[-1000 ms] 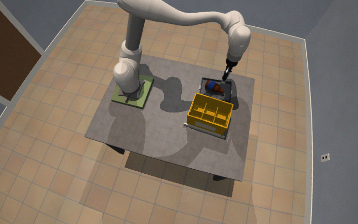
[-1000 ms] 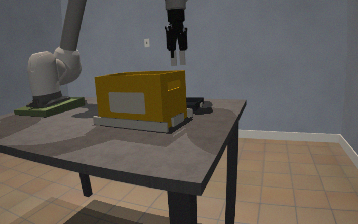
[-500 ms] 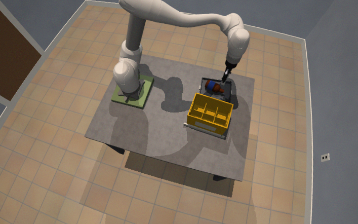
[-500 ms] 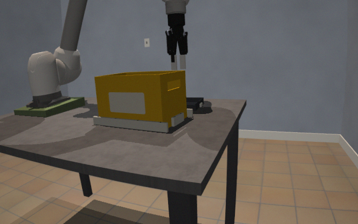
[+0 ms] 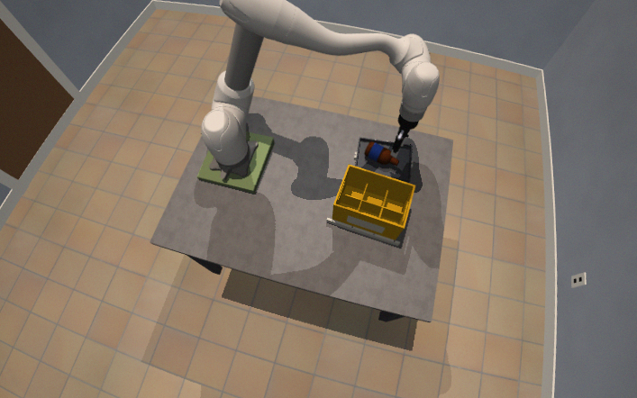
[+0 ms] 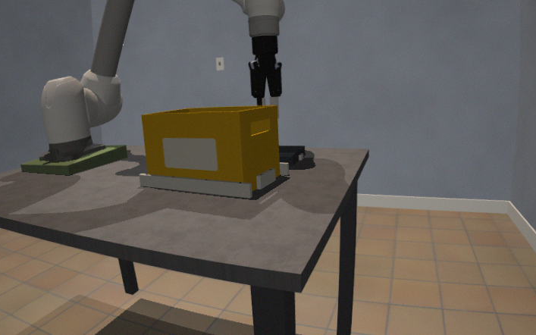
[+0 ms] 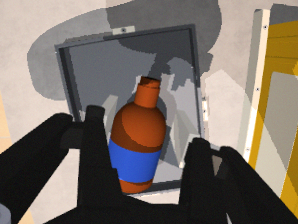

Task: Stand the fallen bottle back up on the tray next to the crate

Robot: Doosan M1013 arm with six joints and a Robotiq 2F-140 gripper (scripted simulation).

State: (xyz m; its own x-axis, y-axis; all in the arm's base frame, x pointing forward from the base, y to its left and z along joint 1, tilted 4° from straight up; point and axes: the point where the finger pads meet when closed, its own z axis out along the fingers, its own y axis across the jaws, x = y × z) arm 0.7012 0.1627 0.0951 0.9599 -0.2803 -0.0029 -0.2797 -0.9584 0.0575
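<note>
My hand is 5 cm past the bottle, 1 cm to the right of it and 11 cm above it. Round my hand: yellow crate (5 cm behind, 26 cm to the right, 7 cm below); then tray (4 cm behind, 1 cm to the left, 14 cm below).
</note>
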